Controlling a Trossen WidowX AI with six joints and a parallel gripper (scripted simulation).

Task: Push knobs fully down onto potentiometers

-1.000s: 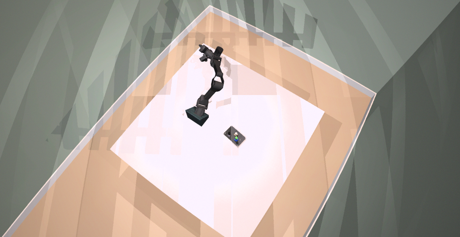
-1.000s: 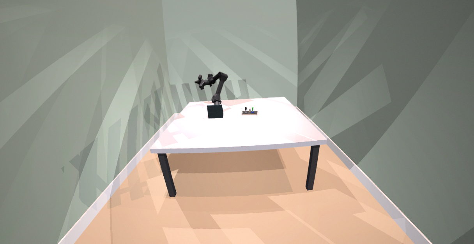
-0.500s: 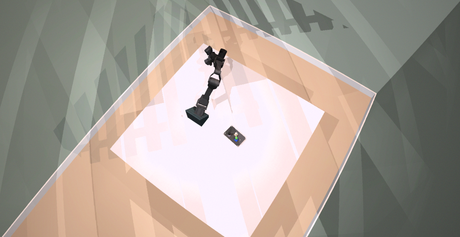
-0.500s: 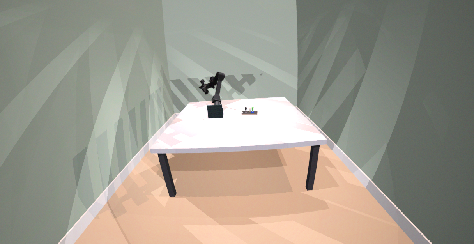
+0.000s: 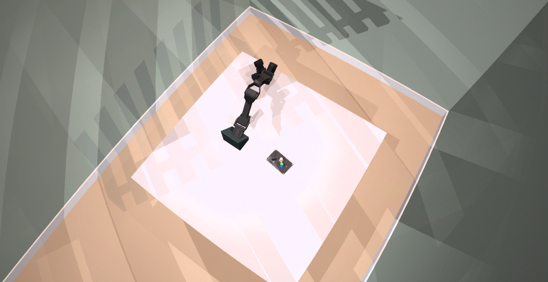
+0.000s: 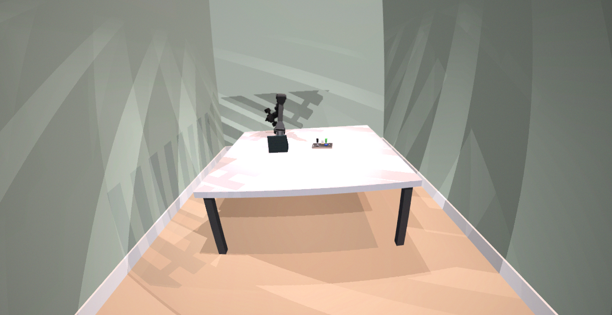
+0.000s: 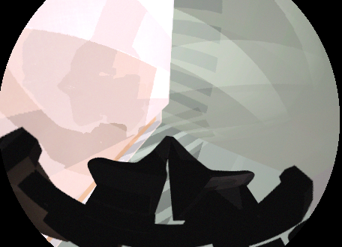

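Right now my gripper tip is 410 mm short of the black knob, 550 mm to the left of it and 80 mm above it. Also, from my gripper tip: grey part 410 mm ahead, 550 mm to the right, 90 mm below; green knob 480 mm ahead, 560 mm to the right, 80 mm below.
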